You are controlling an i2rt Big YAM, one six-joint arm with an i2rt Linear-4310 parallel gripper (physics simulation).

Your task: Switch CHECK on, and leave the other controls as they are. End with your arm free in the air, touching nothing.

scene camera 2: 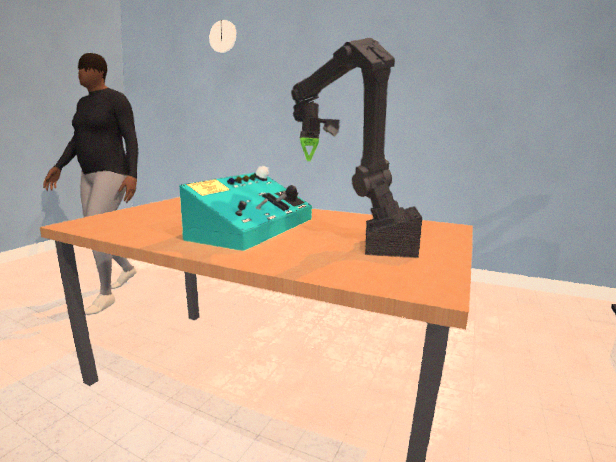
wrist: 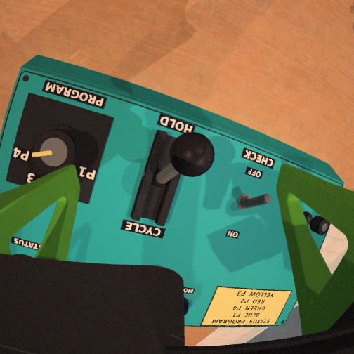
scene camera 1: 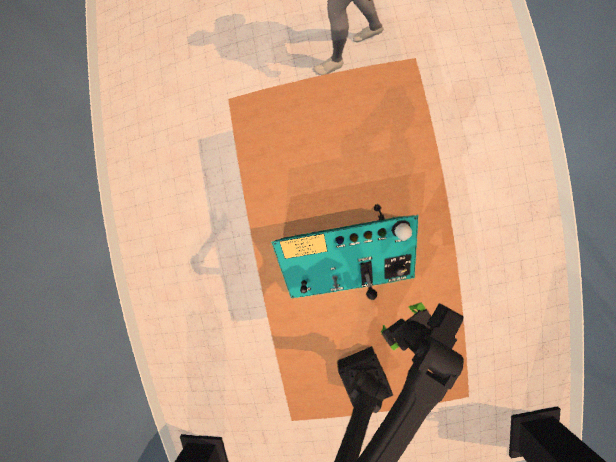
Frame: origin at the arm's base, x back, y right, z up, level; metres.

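Where they show: gripper, between the fingertips: (scene camera 2: 308,160) (scene camera 1: 396,317); arm's base, origin of its link: (scene camera 2: 388,219) (scene camera 1: 365,379).
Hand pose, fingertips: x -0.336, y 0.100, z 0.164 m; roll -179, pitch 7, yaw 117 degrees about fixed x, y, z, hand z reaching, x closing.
Note:
Things, the pixels of their top centre, and the offset from my fingertips. "spot": a spot on its surface instead.
- CYCLE lever, centre of its top: (scene camera 2: 291,185) (scene camera 1: 372,296) dx -0.043, dy -0.051, dz -0.091 m
- small black knob, centre of its top: (scene camera 2: 242,200) (scene camera 1: 303,290) dx -0.082, dy -0.294, dz -0.116 m
- white dome, a spot on its surface: (scene camera 1: 402,231) spot: dx -0.258, dy +0.056, dz -0.041 m
The teal control panel (scene camera 1: 310,267) (scene camera 2: 212,225) (wrist: 200,260) stands on the table. Its CHECK toggle (scene camera 1: 335,281) (scene camera 2: 262,203) (wrist: 255,200) is a small grey lever between the OFF and ON labels; in the wrist view it points right and slightly toward the OFF side. My gripper (scene camera 1: 402,323) (scene camera 2: 309,159) (wrist: 177,175) is open and empty, in the air above the panel's near side, touching nothing. In the wrist view the CHECK toggle shows between the fingers, close to the right one.
A black ball-topped HOLD/CYCLE lever (scene camera 1: 371,293) (scene camera 2: 291,192) (wrist: 192,154) sits at the HOLD end. The PROGRAM knob (wrist: 53,152) points at P4. A small black knob (scene camera 1: 304,286) (scene camera 2: 241,207) (wrist: 319,225) stands beyond CHECK. A white dome (scene camera 1: 402,231) (scene camera 2: 262,173) and several lamps line the far edge.

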